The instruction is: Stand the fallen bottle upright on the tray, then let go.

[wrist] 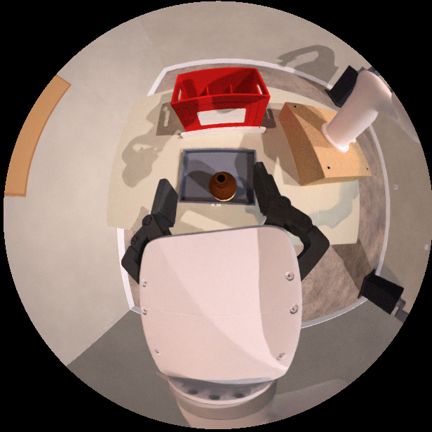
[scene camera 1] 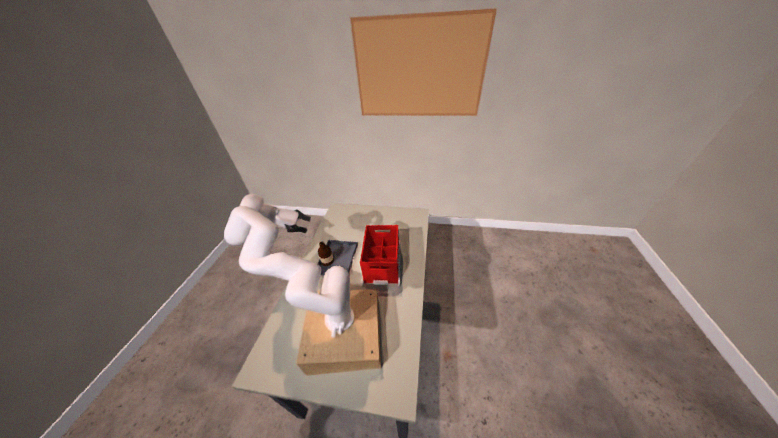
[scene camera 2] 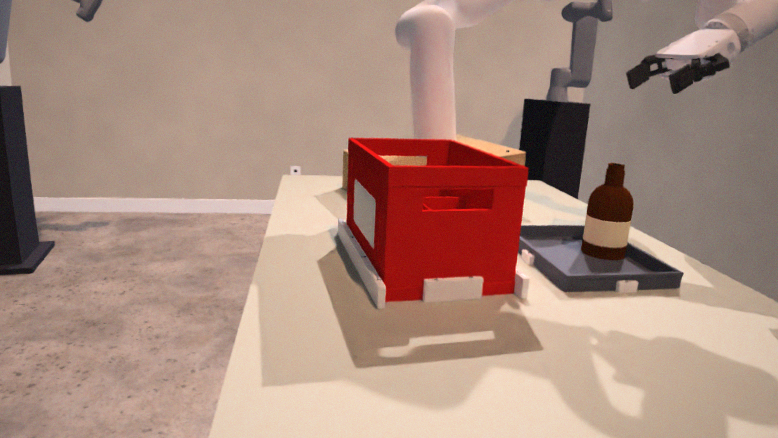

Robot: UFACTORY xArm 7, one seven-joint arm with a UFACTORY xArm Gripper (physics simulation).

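Seen in the pictures: gripper, fingertip midpoint: (scene camera 1: 308,225) (scene camera 2: 649,83); arm's base at its link origin: (scene camera 1: 339,318).
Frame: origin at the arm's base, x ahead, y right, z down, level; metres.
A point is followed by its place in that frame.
The brown bottle (scene camera 1: 325,254) @[x 0.385, y -0.129, z 0.015 m] (scene camera 2: 608,217) @[x 0.445, y -0.118, z 0.040 m] (wrist: 222,187) with a cream label stands upright on the dark grey tray (scene camera 1: 345,248) @[x 0.510, y -0.046, z 0.112 m] (scene camera 2: 593,282) @[x 0.547, y -0.015, z 0.103 m] (wrist: 217,151). In the wrist view its neck opening faces the camera. My gripper (scene camera 1: 304,223) @[x 0.424, y -0.182, z -0.178 m] (scene camera 2: 654,83) @[x 0.424, y -0.182, z -0.178 m] (wrist: 211,178) is open and empty. It is clear of the bottle, higher than it and off to the outer side of the tray, with its fingers wide apart. Nothing touches the bottle except the tray under it.
A red crate (scene camera 1: 380,271) @[x 0.247, y 0.180, z 0.014 m] (scene camera 2: 451,239) @[x 0.518, y 0.201, z 0.036 m] (wrist: 225,112) with white blocks at its base stands beside the tray. The arm's base stands on a wooden block (scene camera 1: 359,348) @[x -0.127, y 0.095, z 0.012 m] (wrist: 305,150) on the table (scene camera 1: 391,391) @[x -0.251, y 0.215, z 0.116 m] (scene camera 2: 304,413) @[x 0.718, y 0.425, z 0.117 m]. Dark pedestals (scene camera 2: 553,144) (wrist: 382,291) stand beyond the table.
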